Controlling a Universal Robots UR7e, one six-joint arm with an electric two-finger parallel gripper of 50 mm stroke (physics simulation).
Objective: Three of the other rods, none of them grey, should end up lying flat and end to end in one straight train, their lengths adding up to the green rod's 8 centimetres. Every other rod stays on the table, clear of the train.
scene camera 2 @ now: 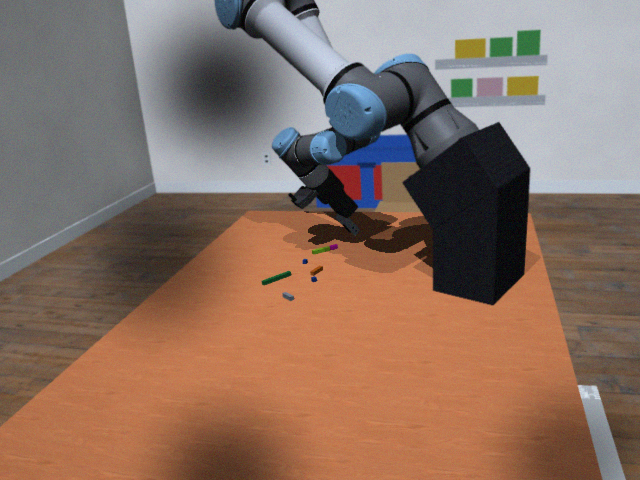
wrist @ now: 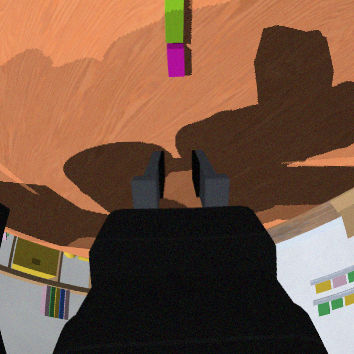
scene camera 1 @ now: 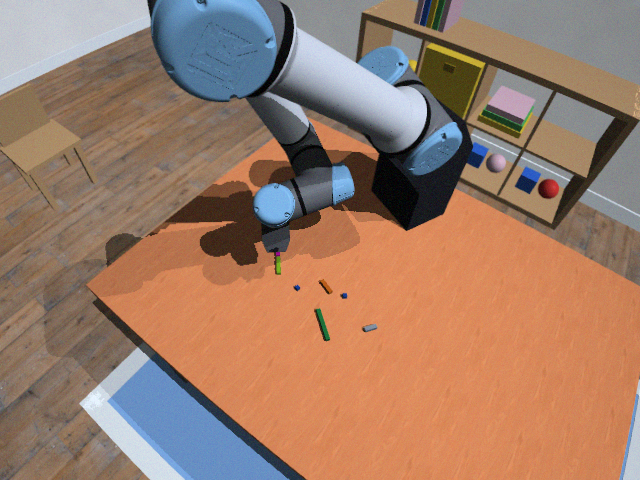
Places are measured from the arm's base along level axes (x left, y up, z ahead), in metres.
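Where they show: gripper, fingertip midpoint: (scene camera 2: 354, 231) (wrist: 177, 164); arm's base at its link origin: (scene camera 2: 450, 151).
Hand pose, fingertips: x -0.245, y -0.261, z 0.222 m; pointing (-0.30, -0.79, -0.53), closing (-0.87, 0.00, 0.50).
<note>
Each offset is from my fingertips to the top centre of the thing.
A lime rod {dz +0.093, dx +0.054, dy -0.026 m} (scene camera 1: 278, 265) (scene camera 2: 319, 250) (wrist: 174, 22) and a short magenta rod {dz +0.059, dx +0.034, dy -0.026 m} (scene camera 1: 277, 253) (scene camera 2: 333, 246) (wrist: 176, 61) lie flat in line, end to end; a thin dark strip shows at their joint, and I cannot tell if they touch. My gripper (scene camera 2: 354, 231) (wrist: 177, 164) is partly open and empty, above the table beyond the magenta end; its fingertips are hidden in scene camera 1. An orange rod {dz +0.097, dx +0.189, dy -0.026 m} (scene camera 1: 325, 286) (scene camera 2: 316, 270) lies apart, between two small blue pieces, one {dz +0.130, dx +0.126, dy -0.026 m} (scene camera 1: 297, 287) (scene camera 2: 305, 261) nearer the lime rod, the other {dz +0.100, dx +0.240, dy -0.026 m} (scene camera 1: 344, 296) (scene camera 2: 313, 279) nearer the grey rod {dz +0.154, dx +0.327, dy -0.026 m} (scene camera 1: 370, 327) (scene camera 2: 287, 296).
The green rod {dz +0.193, dx +0.222, dy -0.026 m} (scene camera 1: 322, 324) (scene camera 2: 276, 277) lies flat, apart from the others, left of the grey rod in scene camera 1. The arm's black base block (scene camera 1: 413, 186) (scene camera 2: 478, 222) stands at the table's edge. A shelf unit (scene camera 1: 496, 43) stands behind it.
</note>
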